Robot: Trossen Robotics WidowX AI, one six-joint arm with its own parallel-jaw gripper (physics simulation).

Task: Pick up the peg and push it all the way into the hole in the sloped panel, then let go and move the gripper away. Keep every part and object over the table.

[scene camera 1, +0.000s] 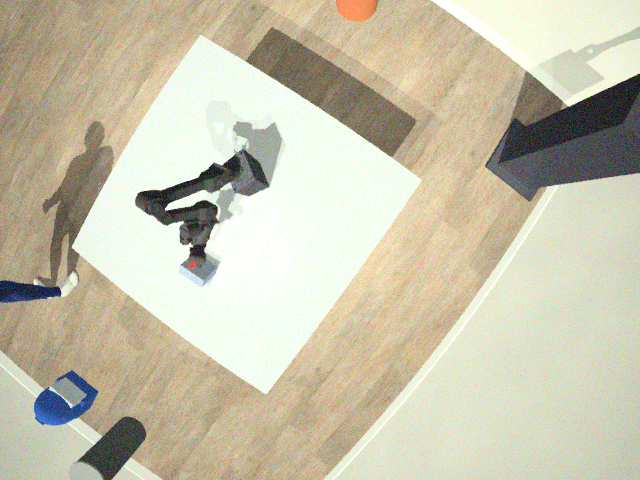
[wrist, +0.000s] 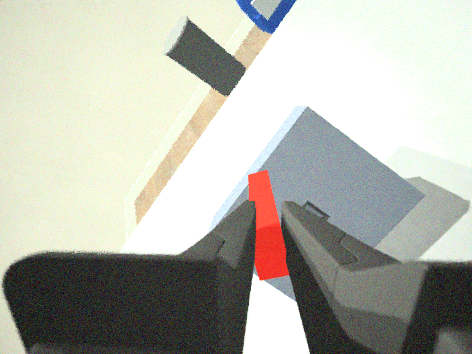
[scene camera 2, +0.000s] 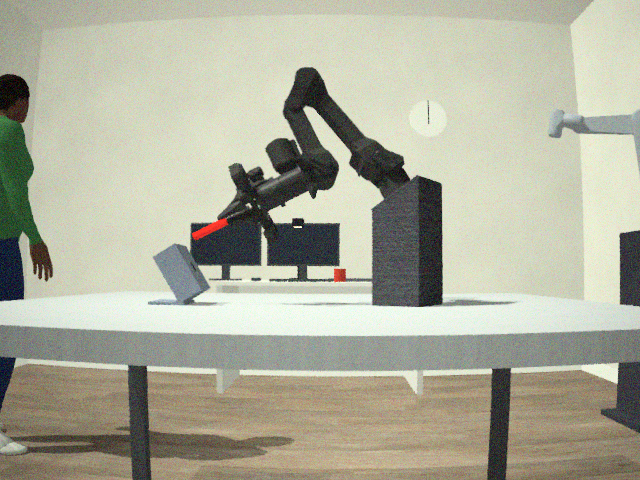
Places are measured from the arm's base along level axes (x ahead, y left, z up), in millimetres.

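Pixels of known places: gripper, fingertip midpoint: [wrist: 268, 211] [scene camera 2: 219, 221]; arm's base at its link origin: [scene camera 1: 235, 171] [scene camera 2: 404, 198].
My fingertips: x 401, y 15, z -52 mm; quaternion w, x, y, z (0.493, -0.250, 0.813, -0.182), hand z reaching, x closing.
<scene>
Ahead of a thing's pixels: the offset from my fingertips to its top centre. "pt": to the spot under its first point. Level surfaces: height alone.
A red peg @(dx +18, dy +8, dz +8 mm) [scene camera 1: 192, 265] [scene camera 2: 209, 229] [wrist: 272, 250] is held in my gripper [scene camera 2: 226, 217] [wrist: 268, 211], which is shut on it. In scene camera 2 the peg slants down to the left, with its free end above and apart from the grey sloped panel @(dx +81, dy +16, dz -51 mm) [scene camera 1: 200, 275] [scene camera 2: 178, 271] [wrist: 340, 160]. The hole @(pt dx +54, dy +5, dz -98 mm) [scene camera 2: 193, 266] [wrist: 317, 209] shows as a small dark outline in the panel's face. In the wrist view it lies right of the peg's free end, beside the right fingertip, which hides part of its surroundings.
The panel stands on the white table @(dz -178 mm) [scene camera 1: 310, 232] [scene camera 2: 310, 320]. My arm's dark base block [scene camera 1: 251, 178] [scene camera 2: 408, 248] stands on the same table. Beyond the table are a dark cylinder [scene camera 1: 116, 444] [wrist: 207, 57], a blue object [scene camera 1: 62, 403] and a person [scene camera 2: 12, 180].
</scene>
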